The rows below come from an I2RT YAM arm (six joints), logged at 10 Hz.
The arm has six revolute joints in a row. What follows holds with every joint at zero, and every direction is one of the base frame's.
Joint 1 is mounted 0.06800 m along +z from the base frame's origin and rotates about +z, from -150.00 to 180.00 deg.
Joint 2 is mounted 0.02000 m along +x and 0.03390 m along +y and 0.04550 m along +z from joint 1 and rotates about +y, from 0.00 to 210.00 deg.
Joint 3 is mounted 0.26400 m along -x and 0.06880 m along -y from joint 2 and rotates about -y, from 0.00 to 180.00 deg.
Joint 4 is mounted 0.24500 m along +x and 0.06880 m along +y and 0.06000 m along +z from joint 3 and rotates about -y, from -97.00 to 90.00 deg.
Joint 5 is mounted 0.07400 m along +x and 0.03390 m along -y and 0.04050 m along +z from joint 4 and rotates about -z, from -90.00 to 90.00 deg.
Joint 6 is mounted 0.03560 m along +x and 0.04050 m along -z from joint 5 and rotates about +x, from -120.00 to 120.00 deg.
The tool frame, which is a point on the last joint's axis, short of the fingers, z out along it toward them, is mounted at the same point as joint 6; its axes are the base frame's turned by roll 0.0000, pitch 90.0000 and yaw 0.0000 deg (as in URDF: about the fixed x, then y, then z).
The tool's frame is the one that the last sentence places.
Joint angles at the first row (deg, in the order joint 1, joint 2, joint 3, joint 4, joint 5, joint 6):
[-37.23, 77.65, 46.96, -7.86, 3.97, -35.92]
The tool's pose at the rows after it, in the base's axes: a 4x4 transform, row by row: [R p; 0 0 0 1], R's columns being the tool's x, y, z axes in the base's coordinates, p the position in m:
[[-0.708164 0.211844 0.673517 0.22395], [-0.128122 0.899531 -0.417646 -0.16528], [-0.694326 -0.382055 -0.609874 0.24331], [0 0 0 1]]
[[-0.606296 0.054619 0.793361 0.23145], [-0.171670 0.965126 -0.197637 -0.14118], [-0.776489 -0.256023 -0.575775 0.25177], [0 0 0 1]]
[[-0.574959 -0.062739 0.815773 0.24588], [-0.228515 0.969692 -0.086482 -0.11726], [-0.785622 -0.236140 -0.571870 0.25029], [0 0 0 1]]
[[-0.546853 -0.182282 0.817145 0.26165], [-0.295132 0.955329 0.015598 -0.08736], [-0.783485 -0.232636 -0.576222 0.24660], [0 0 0 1]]
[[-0.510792 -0.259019 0.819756 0.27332], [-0.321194 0.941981 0.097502 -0.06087], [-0.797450 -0.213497 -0.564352 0.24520], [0 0 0 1]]
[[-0.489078 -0.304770 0.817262 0.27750], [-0.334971 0.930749 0.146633 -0.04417], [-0.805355 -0.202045 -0.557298 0.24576], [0 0 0 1]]
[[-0.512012 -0.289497 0.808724 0.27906], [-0.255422 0.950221 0.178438 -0.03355], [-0.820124 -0.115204 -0.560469 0.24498], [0 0 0 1]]
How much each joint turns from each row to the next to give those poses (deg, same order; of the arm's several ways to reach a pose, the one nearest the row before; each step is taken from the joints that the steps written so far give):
[0.28, -3.96, 0.00, -3.10, -8.05, 3.95]
[3.52, -2.14, 0.00, -1.20, -11.71, 2.23]
[5.66, 0.48, -0.02, 0.37, -1.88, 0.18]
[7.06, 1.09, 0.00, 0.76, 0.00, 0.04]
[5.95, 0.92, 0.00, 1.82, 0.02, 1.97]
[3.51, 0.11, 0.02, 0.61, 0.00, 1.14]
[2.19, 0.11, -0.02, -0.11, -0.02, 5.96]

